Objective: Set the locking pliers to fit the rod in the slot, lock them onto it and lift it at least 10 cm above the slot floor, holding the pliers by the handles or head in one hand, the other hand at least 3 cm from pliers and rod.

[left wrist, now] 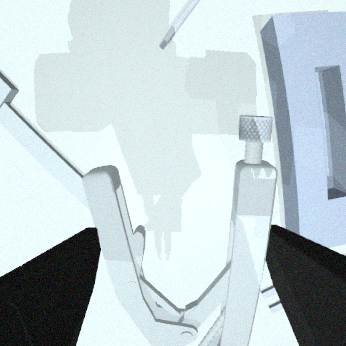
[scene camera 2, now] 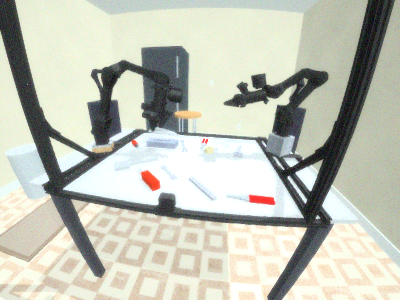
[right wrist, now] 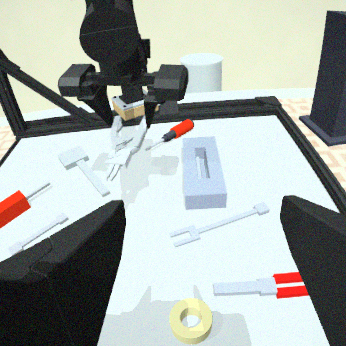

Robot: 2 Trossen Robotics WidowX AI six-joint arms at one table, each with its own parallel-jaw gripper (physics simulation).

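Places are measured from the left arm's base along level axes (x back, y left, z down), in millimetres.
Pixels of known places: left gripper, fingertip midpoint: (left wrist: 182,237) (scene camera 2: 156,130) (right wrist: 129,125); right gripper, fingertip midpoint: (scene camera 2: 223,103) (right wrist: 203,209); left arm's base at its link origin: (scene camera 2: 102,143) (right wrist: 132,97); right arm's base at its link origin: (scene camera 2: 281,135).
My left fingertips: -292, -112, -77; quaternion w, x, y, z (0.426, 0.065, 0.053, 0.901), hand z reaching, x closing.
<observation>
Ahead of a thing's pixels: the offset from my left fingertips to its top centre, as dx, dy, dz.
The silvery locking pliers {-29, -27, -9} (left wrist: 253,200) (right wrist: 131,144) hang by their spread handles in my left gripper (left wrist: 182,237) (right wrist: 129,125), which is shut on them. Their knurled screw shows at one handle end in the left wrist view; their jaws point down in the right wrist view, their shadow on the table apart from them. The blue-grey slot block {-41, +112, +97} (scene camera 2: 161,144) (left wrist: 300,100) (right wrist: 205,195) lies beside them, not touching. The rod {-39, +107, +117} (right wrist: 200,166) lies in its slot. My right gripper (scene camera 2: 227,103) (right wrist: 203,209) is partly open and empty, high above the table, well away from pliers and rod.
A hammer {+109, -89, +118} (right wrist: 92,177) and a red screwdriver {+111, +123, +104} (right wrist: 184,128) lie near the pliers. A wrench {-162, +69, +123} (right wrist: 225,220), red-handled pliers {-295, +62, +121} (right wrist: 240,288) and a yellow tape ring {-275, -59, +106} (right wrist: 177,326) lie nearer the right gripper. A red-handled tool {+74, -239, +101} (scene camera 2: 150,180) and a grey bar {-111, -358, +121} (scene camera 2: 202,188) lie toward the front.
</observation>
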